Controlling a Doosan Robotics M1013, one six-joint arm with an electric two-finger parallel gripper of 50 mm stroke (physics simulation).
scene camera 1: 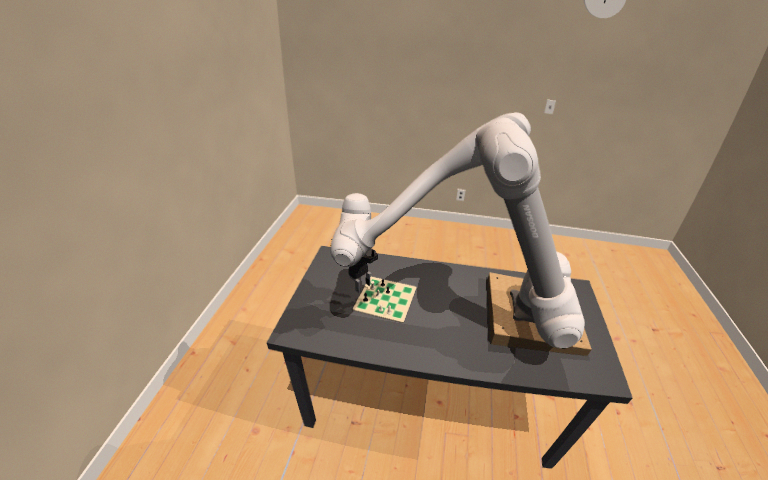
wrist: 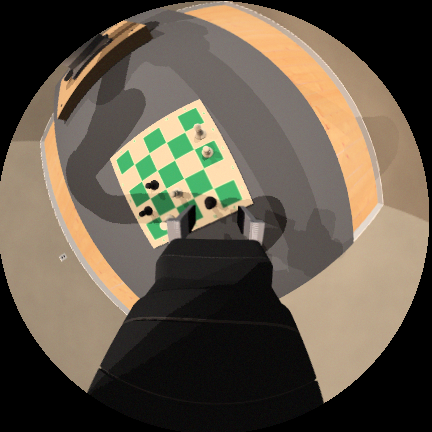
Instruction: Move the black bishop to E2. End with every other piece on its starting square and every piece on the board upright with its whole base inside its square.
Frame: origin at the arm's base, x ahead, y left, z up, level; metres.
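Seen in the pictures: gripper, between the fingertips: (scene camera 1: 363, 288) (wrist: 216, 213).
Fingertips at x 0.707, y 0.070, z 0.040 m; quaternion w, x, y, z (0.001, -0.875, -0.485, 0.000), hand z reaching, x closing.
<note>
A point is followed by its place in that frame.
The chessboard (scene camera 1: 400, 301) @[y 0.034, x 0.554, z -0.038 m] (wrist: 171, 174) @[y 0.029, x 0.622, z -0.037 m] is green and cream, five squares by five. Three black pieces stand upright: one on D1 (scene camera 1: 365, 297) @[y 0.063, x 0.700, z -0.019 m] (wrist: 210, 202) @[y 0.065, x 0.697, z -0.001 m], one on A2 (wrist: 146, 211) @[y -0.047, x 0.651, z -0.024 m] and one on B3 (wrist: 152, 185) @[y -0.008, x 0.620, z -0.024 m]. Which is the bishop I cannot tell from their small shapes. E2 (wrist: 217, 171) @[y 0.099, x 0.662, z -0.038 m] is a bare cream square. White pieces stand on C2 (wrist: 177, 193) @[y 0.023, x 0.657, z -0.027 m], E3 (wrist: 207, 152) @[y 0.101, x 0.629, z -0.016 m] and E4 (wrist: 200, 132) @[y 0.110, x 0.592, z -0.023 m]; another near B1 is mostly hidden behind a finger. My gripper (scene camera 1: 362, 282) @[y 0.070, x 0.707, z 0.040 m] (wrist: 216, 213) @[y 0.070, x 0.707, z 0.040 m] is open and empty, above the board's rank 1 edge, with the D1 piece ahead of the finger gap.
The dark table (scene camera 1: 441, 350) @[y 0.251, x 0.358, z -0.043 m] (wrist: 250, 120) @[y 0.202, x 0.608, z -0.043 m] carries the board near its far left end in the scene view. The arm's wooden base block (scene camera 1: 498, 288) @[y -0.094, x 0.142, z 0.003 m] (wrist: 107, 62) @[y 0.034, x 0.174, z -0.021 m] stands at the other end. Arm shadows cross the table and part of the board.
</note>
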